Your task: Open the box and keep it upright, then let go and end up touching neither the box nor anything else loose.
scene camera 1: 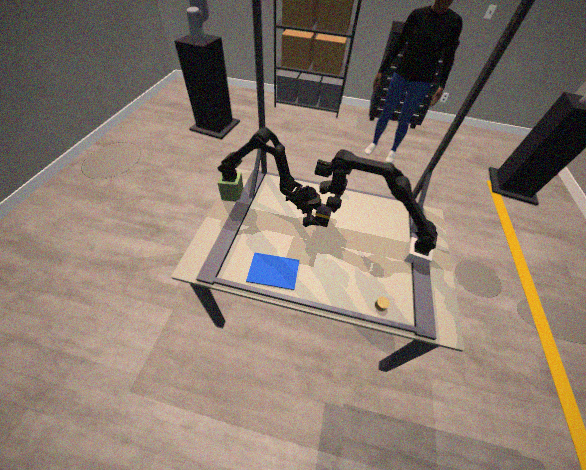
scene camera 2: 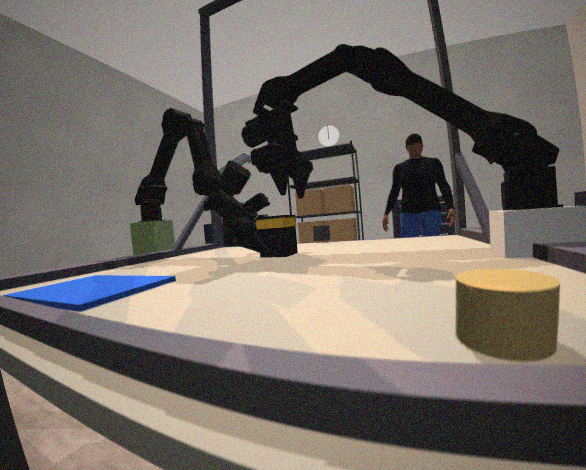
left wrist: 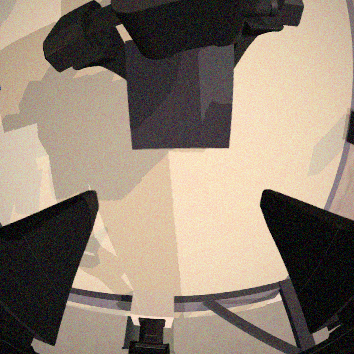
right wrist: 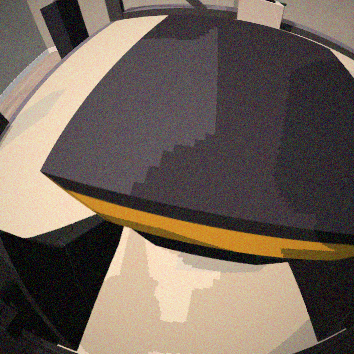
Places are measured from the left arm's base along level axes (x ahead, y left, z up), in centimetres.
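Where they show: left gripper, fingertip midpoint: (scene camera 2: 292, 196) (left wrist: 181, 198); right gripper, fingertip midpoint: (scene camera 1: 319, 218) (scene camera 2: 275, 249); left arm's base at its link origin: (scene camera 1: 421, 248) (scene camera 2: 530, 208) (left wrist: 151, 321); right arm's base at its link origin: (scene camera 1: 229, 177).
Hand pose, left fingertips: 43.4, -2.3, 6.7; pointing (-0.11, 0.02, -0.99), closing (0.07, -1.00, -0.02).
Each offset is from my left fingertips to the top centre of the thing, as dx, dy, dz.
The box @(+4.8, +0.4, -4.0) (scene camera 1: 323, 215) (scene camera 2: 276, 237) (left wrist: 180, 107) (right wrist: 200, 125) is black with a yellow band under its dark flat lid. It stands upright on the table with the lid closed. My right gripper (scene camera 1: 317, 214) (right wrist: 203, 217) is open at the box, low beside it. In the right wrist view its fingers reach in from both sides below the lid, with their tips hidden by the box. Contact cannot be told. My left gripper (scene camera 1: 330, 195) (scene camera 2: 292, 194) (left wrist: 181, 198) is open and empty, pointing down above the box's near area, clear of the lid.
A blue flat mat @(+15.4, +36.9, -12.6) (scene camera 1: 273, 271) (scene camera 2: 95, 291) lies at the front left of the table. A yellow cylinder @(-32.2, +33.8, -9.9) (scene camera 1: 382, 303) (scene camera 2: 507, 315) stands at the front right. Dark rails edge the table, and frame posts rise behind. Both forearms are close together over the box.
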